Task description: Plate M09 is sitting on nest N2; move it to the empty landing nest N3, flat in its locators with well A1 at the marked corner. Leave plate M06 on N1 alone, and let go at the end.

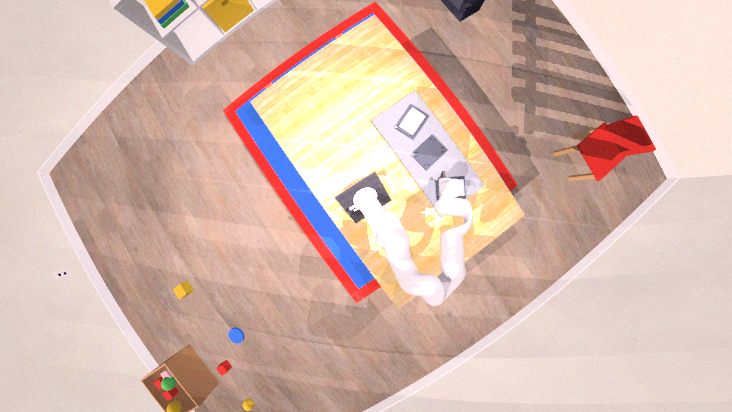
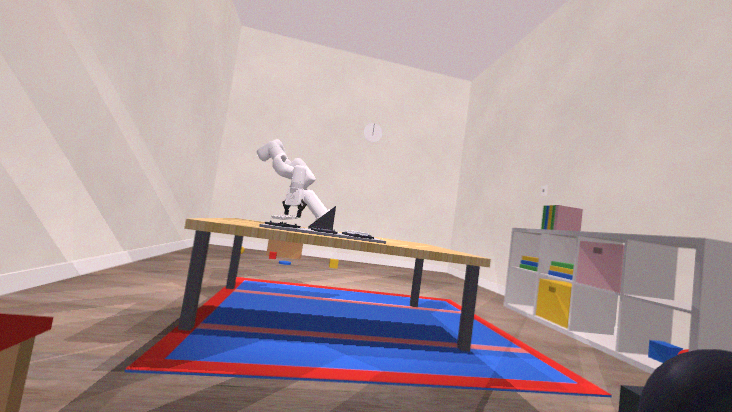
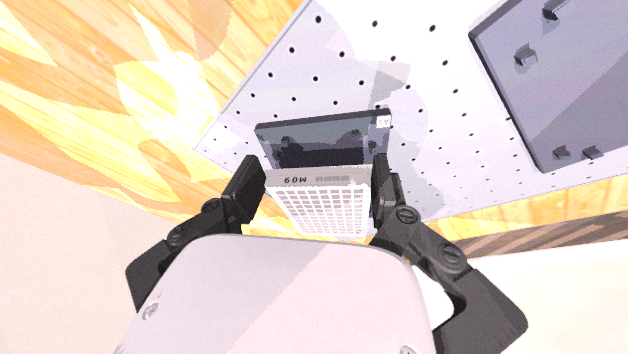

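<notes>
Plate M09, a white well plate, is held roughly level between the fingers. My gripper is shut on its two sides. The plate hangs a little above a dark nest with an A1 label at one corner; a gap shows between them. The plate's own A1 well cannot be made out. The empty nest, dark with small corner locators, lies beside it. Plate M06 rests on the far nest.
The nests stand in a row on a grey perforated board on the wooden table. The arm's base stands on a dark slab beside the board. A dark upright wedge shape shows behind the middle nest.
</notes>
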